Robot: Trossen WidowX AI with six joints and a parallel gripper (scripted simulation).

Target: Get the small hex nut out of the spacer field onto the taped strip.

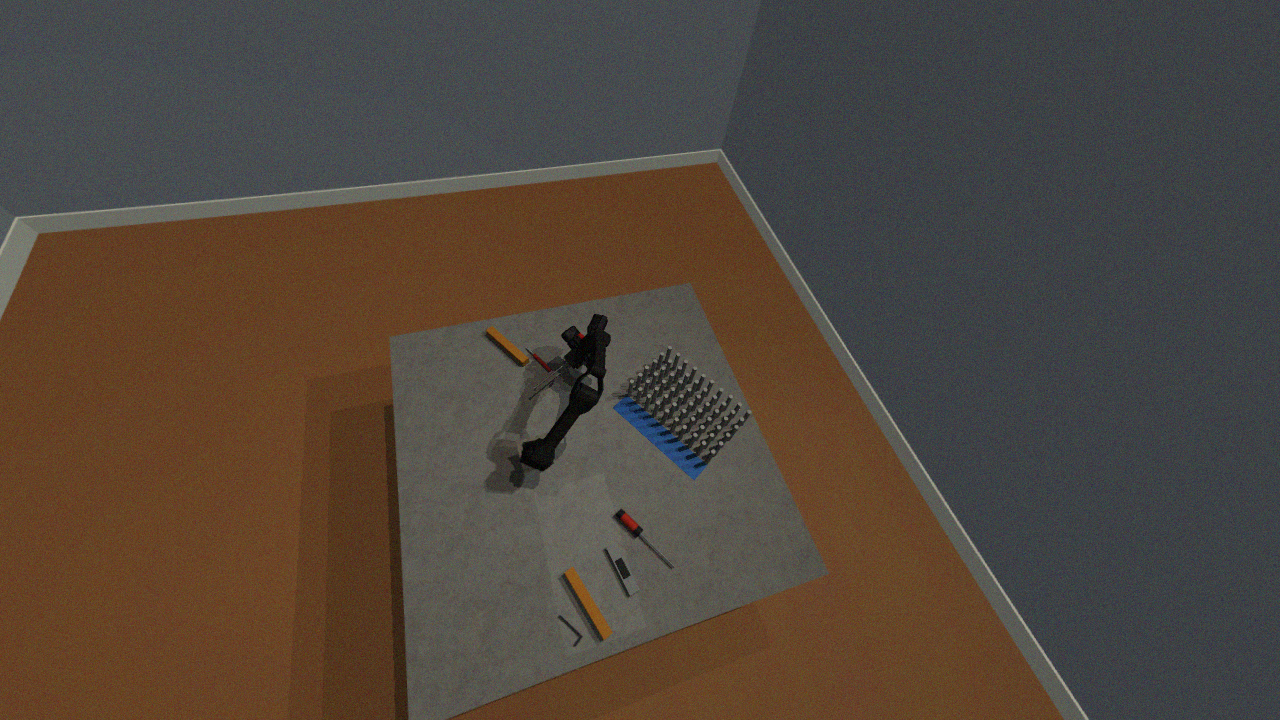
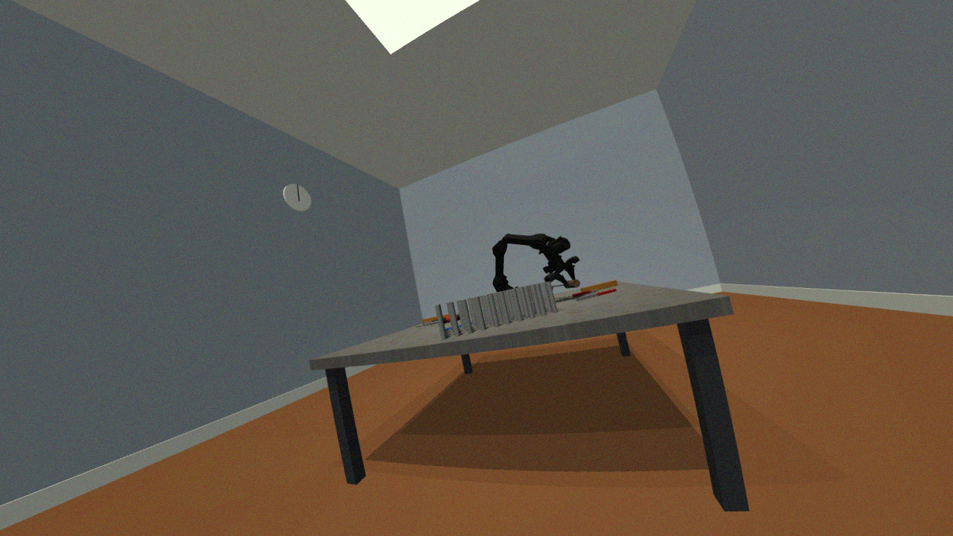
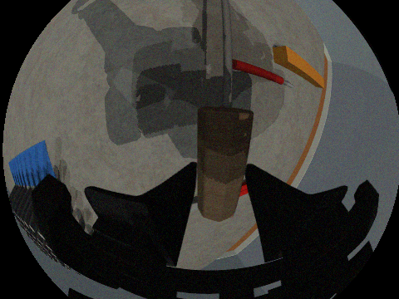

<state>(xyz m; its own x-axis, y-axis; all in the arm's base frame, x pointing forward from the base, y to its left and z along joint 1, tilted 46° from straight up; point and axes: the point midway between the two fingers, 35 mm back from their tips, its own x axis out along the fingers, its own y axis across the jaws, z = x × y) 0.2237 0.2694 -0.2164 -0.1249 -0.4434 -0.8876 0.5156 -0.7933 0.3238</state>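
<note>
Right now my gripper tip is 90 mm past the hook tool and 60 mm to the left of it. Round my gripper tip: blue taped strip (370 mm to the right, 240 mm ahead, 70 mm below); dark flat tool (780 mm to the right, 60 mm below); thin red tool (160 mm behind, 70 mm to the left, 60 mm below).
</note>
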